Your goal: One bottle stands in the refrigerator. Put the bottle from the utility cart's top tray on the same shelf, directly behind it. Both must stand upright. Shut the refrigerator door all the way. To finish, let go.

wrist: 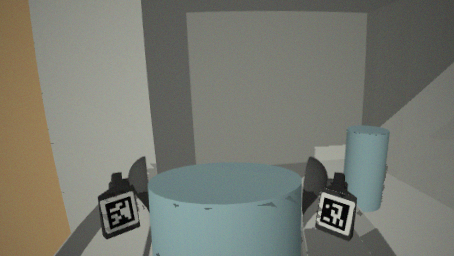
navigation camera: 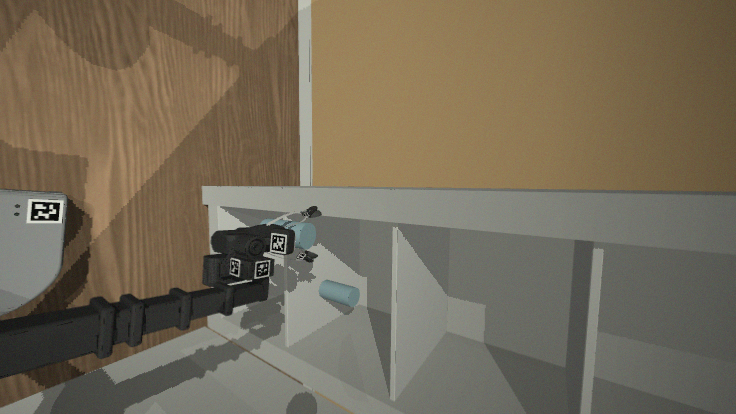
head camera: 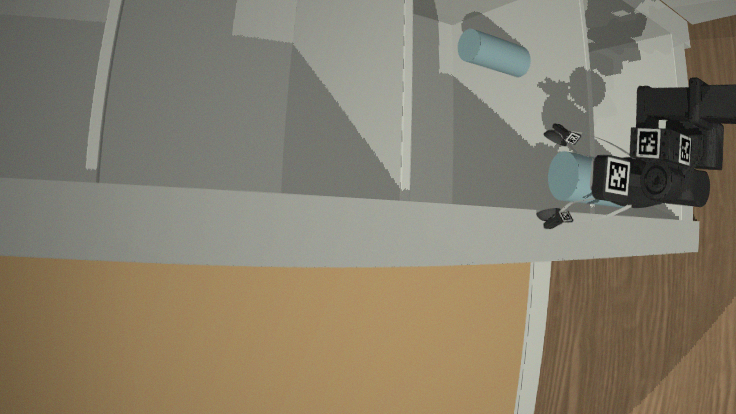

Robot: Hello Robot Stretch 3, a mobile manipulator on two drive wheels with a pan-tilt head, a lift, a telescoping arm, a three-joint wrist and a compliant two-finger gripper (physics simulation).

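Places are measured from the robot's base along level axes (x ahead, y right, z down), in centimetres.
Pixels of known places: gripper, fingertip midpoint: (navigation camera: pixel 317 234) (head camera: pixel 544 174).
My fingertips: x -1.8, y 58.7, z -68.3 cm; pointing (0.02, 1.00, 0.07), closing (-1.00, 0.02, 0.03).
Note:
Behind a point stands the place of what it marks.
My gripper (head camera: pixel 557 176) @(x -1.8, y 58.7, z -68.3 cm) (navigation camera: pixel 309 233) @(x -1.8, y 58.7, z -68.3 cm) (wrist: pixel 229 177) @(x -1.8, y 58.7, z -68.3 cm) is shut on a light-blue bottle (head camera: pixel 565 177) @(x -1.6, y 51.9, z -71.2 cm) (navigation camera: pixel 304 235) @(x -1.6, y 50.9, z -71.3 cm) (wrist: pixel 226 227) @(x -2.0, y 48.9, z -70.9 cm), which looks upright, just inside the refrigerator by its side wall (head camera: pixel 308 231) @(x 7.5, y 58.1, z -105.8 cm) (navigation camera: pixel 463 208) @(x 7.8, y 58.1, z -108.9 cm) (wrist: pixel 95 100) @(x 7.4, y 58.2, z -74.5 cm). The gripper body hides its lower part; I cannot tell whether its base touches the shelf. The other light-blue bottle (head camera: pixel 501 54) @(x -25.0, y 79.2, z -60.0 cm) (navigation camera: pixel 338 292) @(x -24.5, y 79.3, z -61.0 cm) (wrist: pixel 366 170) @(x -24.5, y 79.4, z -59.4 cm) stands upright on the shelf (head camera: pixel 558 43) @(x -28.9, y 71.1, z -51.6 cm) (navigation camera: pixel 306 319) @(x -35.4, y 73.7, z -51.5 cm) (wrist: pixel 420 207) @(x -35.9, y 79.4, z -51.5 cm), deeper in and to the right in the wrist view. The refrigerator is open. The cart does not show.
Another shelf edge (head camera: pixel 406 102) @(x -8.7, y 62.0, z -92.3 cm) (navigation camera: pixel 394 308) @(x -18.1, y 63.1, z -92.4 cm) lies above the bottles' space. A tan surface (head camera: pixel 257 334) @(x 38.3, y 111.2, z -93.1 cm) (navigation camera: pixel 514 92) @(x 51.9, y 109.6, z -110.5 cm) (wrist: pixel 15 125) @(x 67.0, y 107.9, z -64.6 cm) is beside the side wall. A pale panel (navigation camera: pixel 216 391) @(x -49.5, y 45.0, z -46.1 cm), apparently the open door, lies across from it. My base (navigation camera: pixel 25 257) @(x -11.8, y 10.4, z -16.0 cm) is on the wooden floor (navigation camera: pixel 169 92) @(x 45.8, y 43.4, z 0.0 cm).

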